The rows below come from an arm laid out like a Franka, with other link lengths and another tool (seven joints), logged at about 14 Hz.
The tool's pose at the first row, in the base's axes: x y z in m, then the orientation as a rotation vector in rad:
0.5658, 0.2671, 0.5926, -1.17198, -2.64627, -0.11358
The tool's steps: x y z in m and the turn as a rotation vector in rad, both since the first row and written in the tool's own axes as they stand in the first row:
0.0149, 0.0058, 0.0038, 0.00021, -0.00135, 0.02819
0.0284, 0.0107, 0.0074, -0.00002, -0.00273, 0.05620
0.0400, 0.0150, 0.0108, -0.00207, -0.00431, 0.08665
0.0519, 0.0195, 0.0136, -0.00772, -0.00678, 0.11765
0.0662, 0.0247, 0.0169, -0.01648, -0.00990, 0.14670
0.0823, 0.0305, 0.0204, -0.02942, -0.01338, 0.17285
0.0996, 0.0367, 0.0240, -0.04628, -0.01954, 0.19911
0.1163, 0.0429, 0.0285, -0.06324, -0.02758, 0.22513
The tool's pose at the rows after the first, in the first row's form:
0.5597, 0.2824, 0.5925, -1.20922, -2.62979, -0.10747
0.5539, 0.2960, 0.5923, -1.24617, -2.61307, -0.10195
0.5489, 0.3078, 0.5919, -1.28669, -2.59485, -0.09827
0.5440, 0.3199, 0.5920, -1.32921, -2.57728, -0.09878
0.5379, 0.3342, 0.5923, -1.37033, -2.56170, -0.10342
0.5311, 0.3503, 0.5929, -1.40918, -2.54884, -0.11398
0.5238, 0.3675, 0.5936, -1.45052, -2.53837, -0.12831
0.5167, 0.3844, 0.5933, -1.49237, -2.52900, -0.14183

